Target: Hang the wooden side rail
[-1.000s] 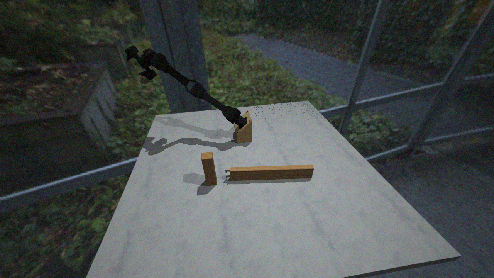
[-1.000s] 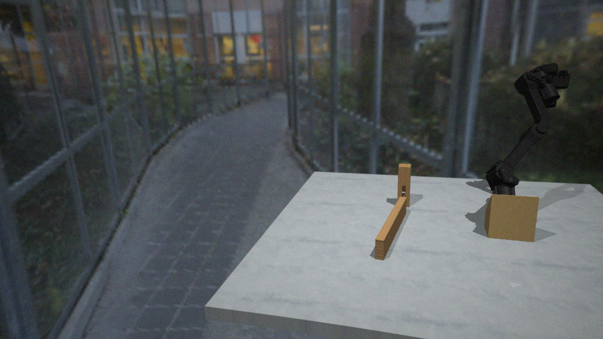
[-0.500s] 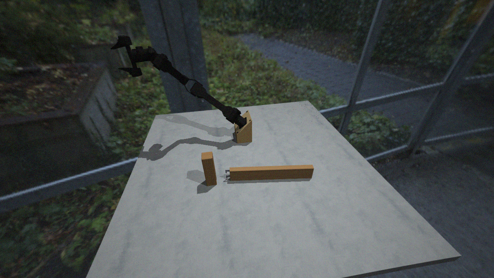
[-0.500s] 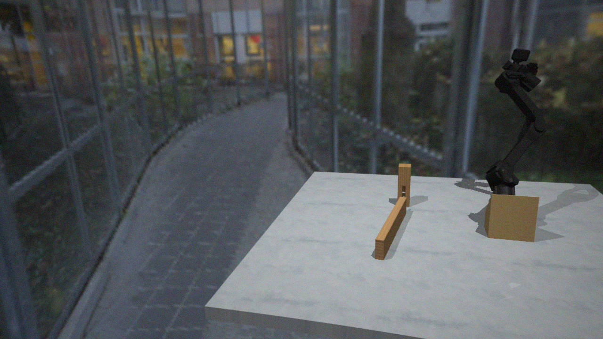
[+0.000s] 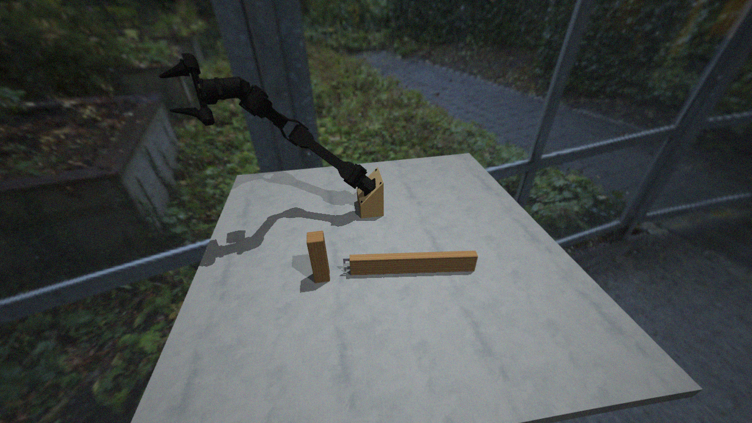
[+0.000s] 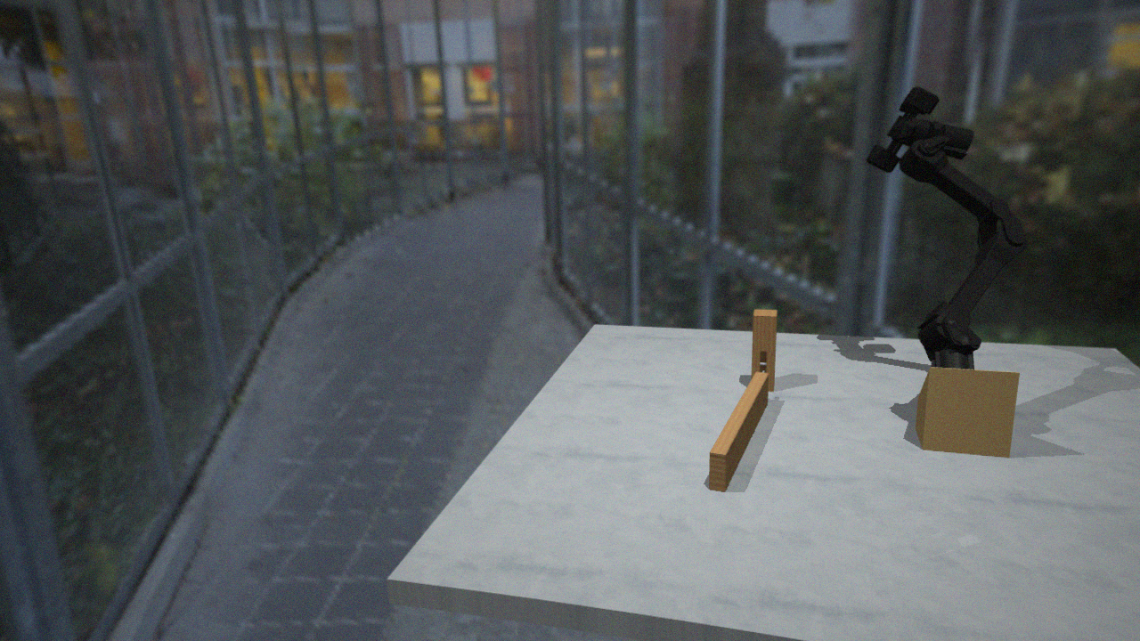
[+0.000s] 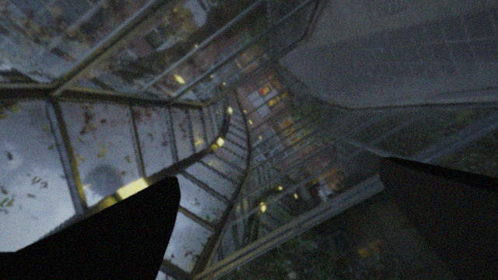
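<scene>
My gripper tip is now 210 mm short of the wooden headboard post, 400 mm to the right of it and 470 mm above it.
</scene>
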